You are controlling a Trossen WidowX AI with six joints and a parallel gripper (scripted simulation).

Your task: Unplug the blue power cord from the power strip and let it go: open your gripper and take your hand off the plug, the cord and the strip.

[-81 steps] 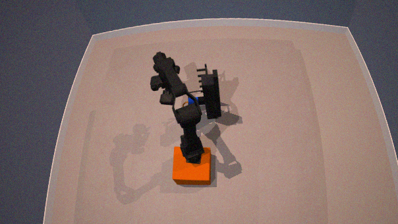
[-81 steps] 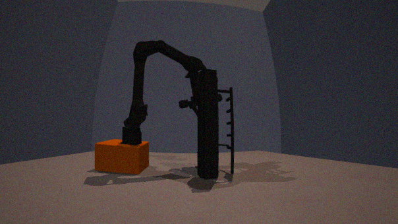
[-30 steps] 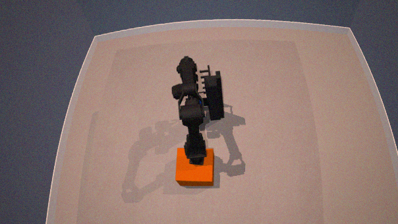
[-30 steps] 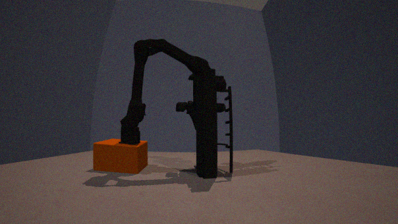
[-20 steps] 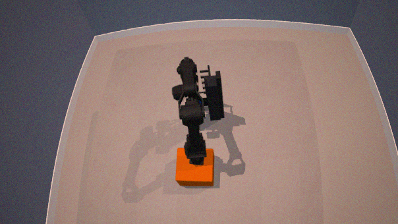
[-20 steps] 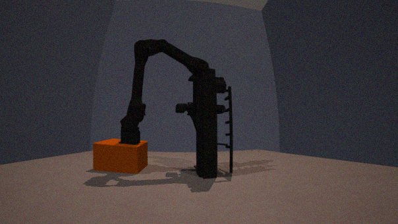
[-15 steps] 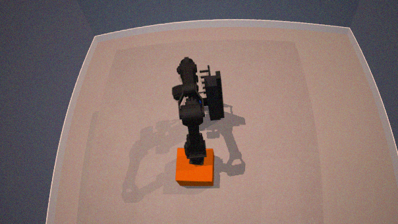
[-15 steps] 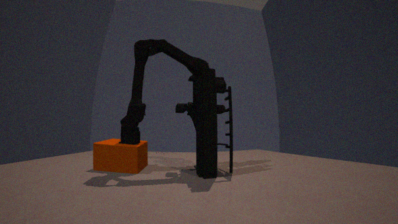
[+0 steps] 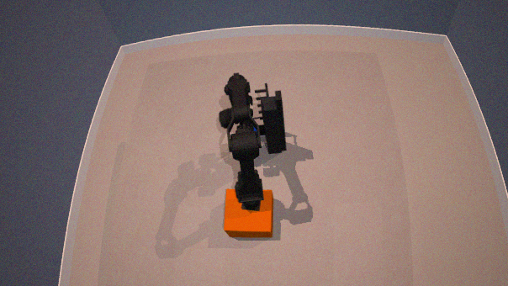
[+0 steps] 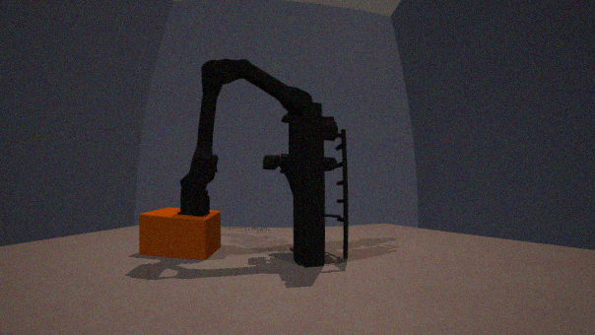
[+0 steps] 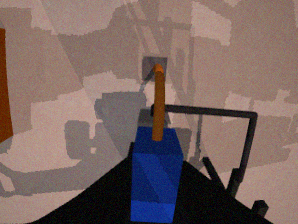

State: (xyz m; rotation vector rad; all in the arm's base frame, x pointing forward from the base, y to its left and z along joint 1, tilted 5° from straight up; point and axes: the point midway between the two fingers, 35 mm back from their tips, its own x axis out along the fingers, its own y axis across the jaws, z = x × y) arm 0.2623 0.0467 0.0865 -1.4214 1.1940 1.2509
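The black upright block lies 20 mm ahead of my gripper tip, 120 mm to the right of it and 30 mm above it.
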